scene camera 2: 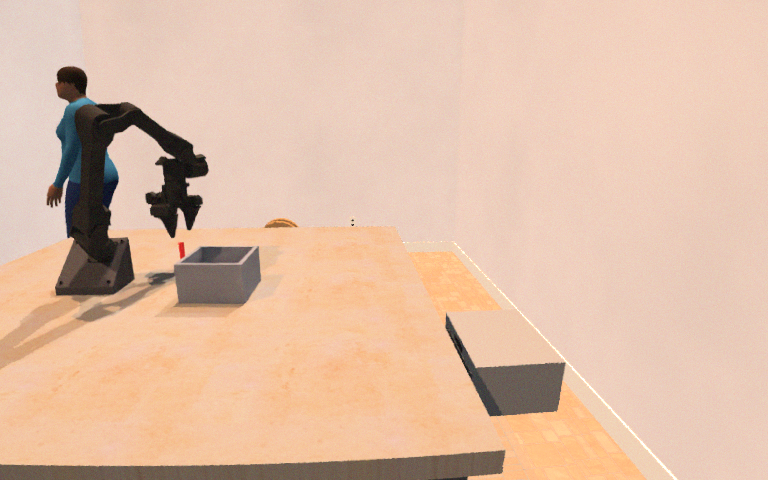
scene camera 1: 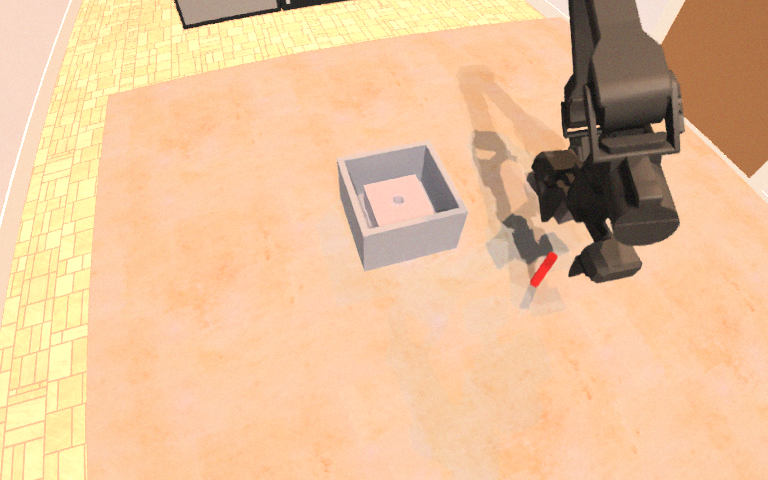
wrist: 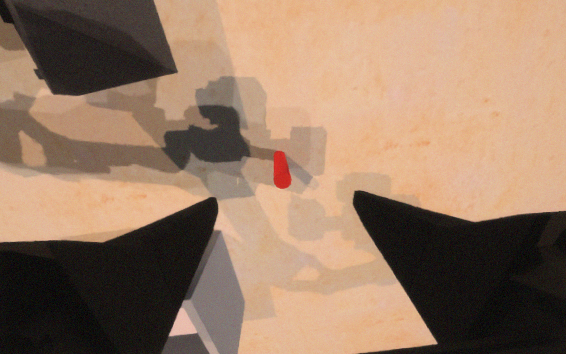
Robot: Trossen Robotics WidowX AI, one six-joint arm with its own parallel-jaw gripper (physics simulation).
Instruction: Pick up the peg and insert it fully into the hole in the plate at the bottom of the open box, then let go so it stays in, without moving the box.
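Seen in the pictures: gripper, fingertip midpoint: [scene camera 2: 181, 234] [scene camera 1: 557, 247] [wrist: 286, 200]; arm's base, link origin: [scene camera 2: 103, 251].
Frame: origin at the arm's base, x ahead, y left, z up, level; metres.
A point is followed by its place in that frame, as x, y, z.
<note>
The red peg [scene camera 1: 543, 270] {0.166, 0.127, -0.042} [scene camera 2: 181, 250] {0.162, 0.116, -0.032} [wrist: 282, 171] {0.154, 0.124, -0.012} stands upright on the table, apart from the box. The grey open box [scene camera 1: 413, 241] {0.335, 0.020, -0.037} [scene camera 2: 209, 285] {0.328, -0.140, -0.044} [wrist: 227, 290] {0.326, 0.020, -0.052} stands to the left of the peg in scene camera 1. The pink plate [scene camera 1: 382, 212] {0.363, -0.043, -0.033} [wrist: 181, 322] {0.349, -0.046, -0.033} lies in its bottom, with the round hole [scene camera 1: 398, 199] {0.327, -0.068, -0.042} near the plate's middle. My gripper [scene camera 1: 558, 247] {0.165, 0.124, 0.015} [scene camera 2: 181, 232] {0.165, 0.124, 0.015} [wrist: 286, 200] {0.165, 0.124, 0.015} is open and empty, pointing down above the peg. In the wrist view the peg shows slightly beyond the line between the fingertips. The hole does not show in the wrist view.
The arm's base [scene camera 2: 96, 271] {0.002, -0.046, -0.040} [wrist: 100, 50] {0.055, 0.025, -0.017} stands on the table [scene camera 1: 226, 339] {0.638, 0.064, -0.091} [scene camera 2: 283, 384] {0.550, -0.472, -0.091}, behind the peg. A grey cabinet [scene camera 2: 521, 384] stands on the floor beyond the table's edge. A person in a blue top [scene camera 2: 70, 141] stands behind the arm.
</note>
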